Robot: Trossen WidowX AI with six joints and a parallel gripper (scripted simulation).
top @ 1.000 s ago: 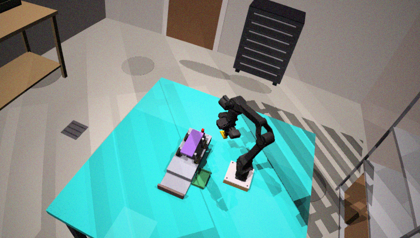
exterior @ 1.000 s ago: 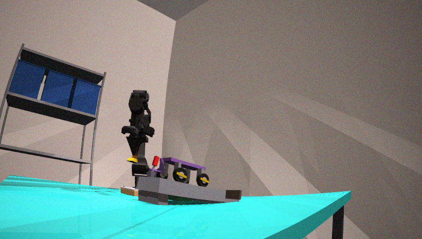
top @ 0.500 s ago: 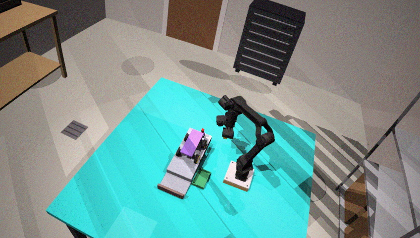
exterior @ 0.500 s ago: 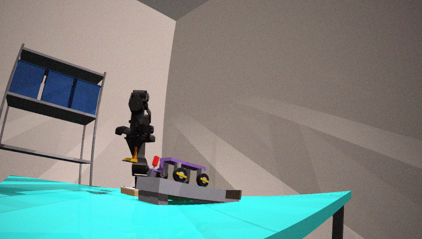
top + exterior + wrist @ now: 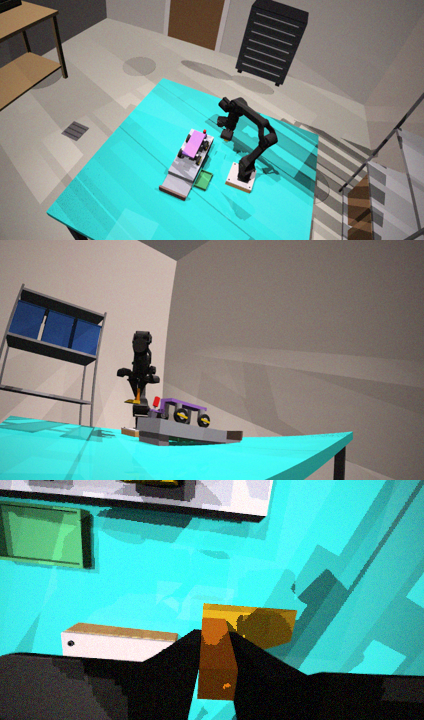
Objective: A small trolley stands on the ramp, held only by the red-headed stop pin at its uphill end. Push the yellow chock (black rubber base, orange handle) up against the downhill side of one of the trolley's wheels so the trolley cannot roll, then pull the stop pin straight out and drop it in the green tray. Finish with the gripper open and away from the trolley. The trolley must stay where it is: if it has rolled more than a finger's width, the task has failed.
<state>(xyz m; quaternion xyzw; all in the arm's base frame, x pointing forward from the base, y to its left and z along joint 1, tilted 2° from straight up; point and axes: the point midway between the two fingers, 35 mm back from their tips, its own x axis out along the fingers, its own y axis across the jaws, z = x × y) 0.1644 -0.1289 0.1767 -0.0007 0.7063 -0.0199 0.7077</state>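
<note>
The purple trolley lies 16 cm ahead of my gripper tip, 11 cm to the left of it and 6 cm below it. From my gripper tip the other things lie so: green tray: 5 cm ahead, 22 cm to the left, 18 cm below; yellow chock: 2 cm to the right, 1 cm below; red-headed stop pin: 13 cm ahead, 1 cm to the right, 4 cm below.
</note>
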